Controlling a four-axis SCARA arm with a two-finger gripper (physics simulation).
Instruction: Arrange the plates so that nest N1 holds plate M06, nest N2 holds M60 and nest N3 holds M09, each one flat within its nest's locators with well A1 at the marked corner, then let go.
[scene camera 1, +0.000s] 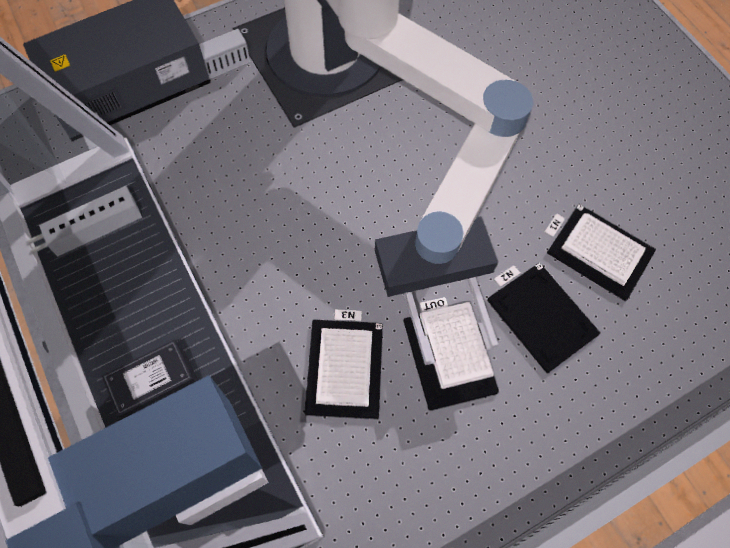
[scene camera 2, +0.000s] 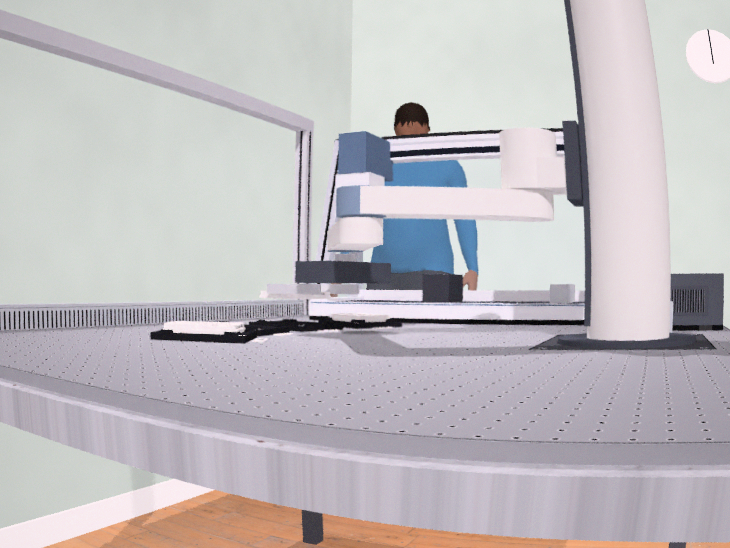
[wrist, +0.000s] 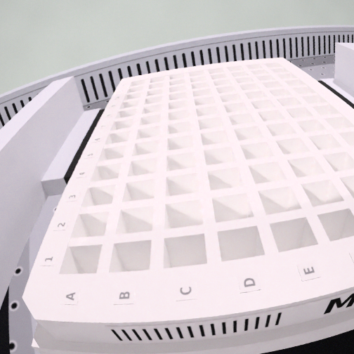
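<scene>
Nest N1: (scene camera 2: 250, 335) and (scene camera 1: 566, 223) are the same spot on it. My gripper shows in scene camera 2 (287, 288), in scene camera 1 and in the wrist view. On my gripper, (scene camera 1: 488, 336) and (wrist: 62, 108) are one and the same spot.
</scene>
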